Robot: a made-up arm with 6 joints.
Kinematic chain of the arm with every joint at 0, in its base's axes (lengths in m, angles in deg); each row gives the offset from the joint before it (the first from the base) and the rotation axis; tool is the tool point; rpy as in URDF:
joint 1: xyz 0 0 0.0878 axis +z
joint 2: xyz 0 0 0 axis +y
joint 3: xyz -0.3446 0 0.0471 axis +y
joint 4: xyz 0.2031 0 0.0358 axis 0.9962 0 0.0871
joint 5: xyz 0 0 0 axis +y
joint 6: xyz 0.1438 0 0.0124 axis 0.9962 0 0.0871
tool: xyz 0 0 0 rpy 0 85 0
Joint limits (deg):
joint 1: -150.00..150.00
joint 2: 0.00..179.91
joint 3: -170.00..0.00
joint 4: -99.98..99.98
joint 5: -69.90..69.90
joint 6: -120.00..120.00
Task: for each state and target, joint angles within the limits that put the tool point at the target. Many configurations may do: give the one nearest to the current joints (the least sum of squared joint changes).
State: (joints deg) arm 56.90 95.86 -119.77 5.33 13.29 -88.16
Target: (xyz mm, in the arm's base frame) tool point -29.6 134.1 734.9
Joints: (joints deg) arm 97.12 77.12 -136.67 17.64 16.87 -88.16
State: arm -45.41 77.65 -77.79 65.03 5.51 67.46
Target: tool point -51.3 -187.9 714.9
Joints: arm -92.27 80.57 -123.31 63.29 -19.94 67.46
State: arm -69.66 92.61 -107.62 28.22 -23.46 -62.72
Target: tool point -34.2 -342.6 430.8
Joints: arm -91.85 81.55 -66.98 33.33 -17.02 -62.72
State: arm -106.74 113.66 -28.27 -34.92 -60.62 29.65
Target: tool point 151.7 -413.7 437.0
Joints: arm -78.04 105.00 -80.36 -29.63 -61.55 29.65
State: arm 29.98 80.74 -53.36 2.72 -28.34 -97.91
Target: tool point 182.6 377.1 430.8
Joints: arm 63.57 95.21 -74.63 -3.19 -32.63 -97.91
